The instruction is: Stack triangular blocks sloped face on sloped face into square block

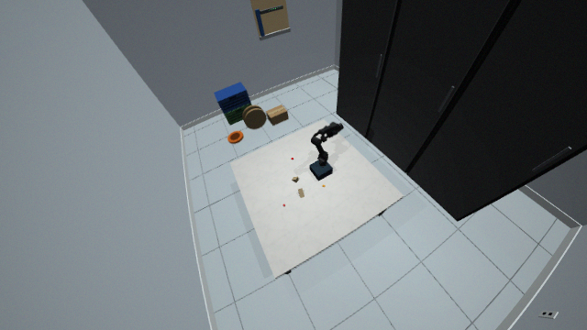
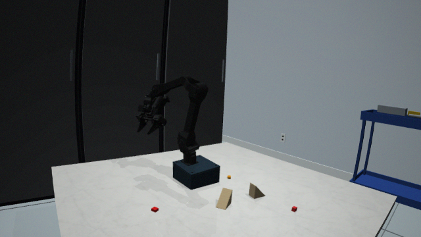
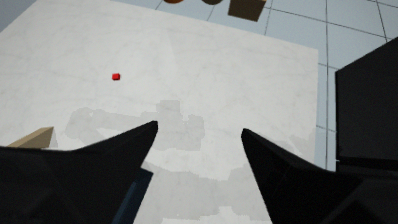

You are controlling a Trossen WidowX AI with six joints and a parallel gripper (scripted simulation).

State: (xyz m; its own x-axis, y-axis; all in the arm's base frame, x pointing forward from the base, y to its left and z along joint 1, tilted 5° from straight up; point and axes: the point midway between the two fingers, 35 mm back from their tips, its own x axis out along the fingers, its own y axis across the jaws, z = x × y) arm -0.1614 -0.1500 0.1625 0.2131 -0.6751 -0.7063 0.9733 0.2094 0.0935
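The triangular block is 48 cm ahead of my gripper tip, 29 cm to the left of it and 21 cm below it. Also, from my gripper tip: small orange piece (26 cm ahead, 35 cm to the left, 22 cm below).
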